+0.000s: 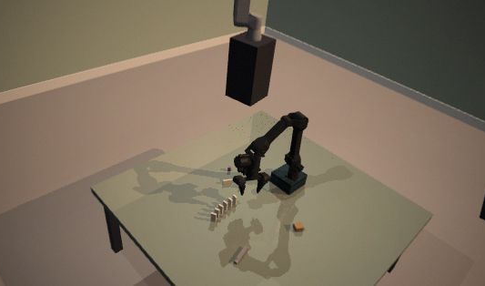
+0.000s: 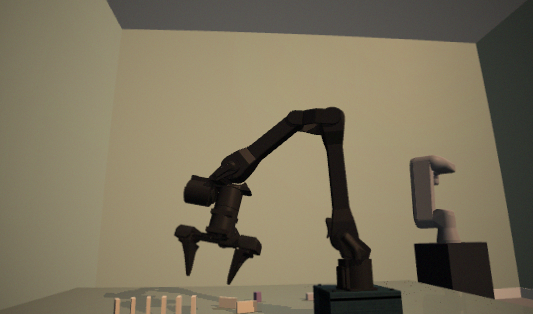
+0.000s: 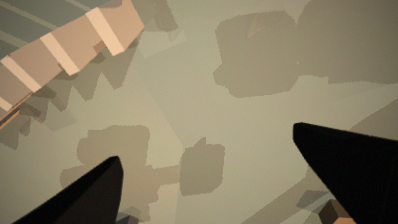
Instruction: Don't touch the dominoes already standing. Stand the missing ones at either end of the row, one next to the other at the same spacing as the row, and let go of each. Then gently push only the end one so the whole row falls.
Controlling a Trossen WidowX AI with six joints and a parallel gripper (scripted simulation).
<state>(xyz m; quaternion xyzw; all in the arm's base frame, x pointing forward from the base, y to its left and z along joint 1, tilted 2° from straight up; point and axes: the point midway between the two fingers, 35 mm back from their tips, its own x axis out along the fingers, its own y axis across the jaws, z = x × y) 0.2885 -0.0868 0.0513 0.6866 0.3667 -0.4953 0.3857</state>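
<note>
My gripper tip is 160 mm past the purple cube, 250 mm to the left of it and 80 mm above it. Also, from my gripper tip: grey bar (260 mm ahead, 150 mm to the left, 90 mm below); then orange block (50 mm behind, 270 mm to the left, 80 mm below).
</note>
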